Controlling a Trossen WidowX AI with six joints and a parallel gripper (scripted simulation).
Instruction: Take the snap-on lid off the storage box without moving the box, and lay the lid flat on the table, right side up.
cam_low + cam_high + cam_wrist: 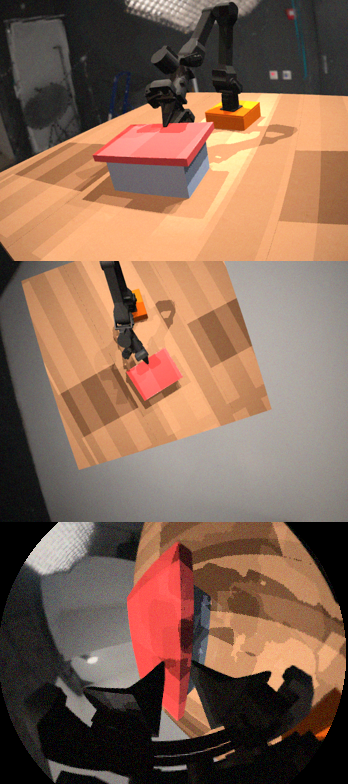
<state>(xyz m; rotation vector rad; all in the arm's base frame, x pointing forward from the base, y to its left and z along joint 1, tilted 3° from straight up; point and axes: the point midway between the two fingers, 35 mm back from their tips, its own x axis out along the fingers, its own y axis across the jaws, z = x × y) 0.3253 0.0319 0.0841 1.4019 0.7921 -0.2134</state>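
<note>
Now: the red lid 70 mm ahead of my gripper tip and 30 mm to the left of it. Also, from my gripper tip: storage box: 70 mm ahead, 50 mm below, 30 mm to the left.
</note>
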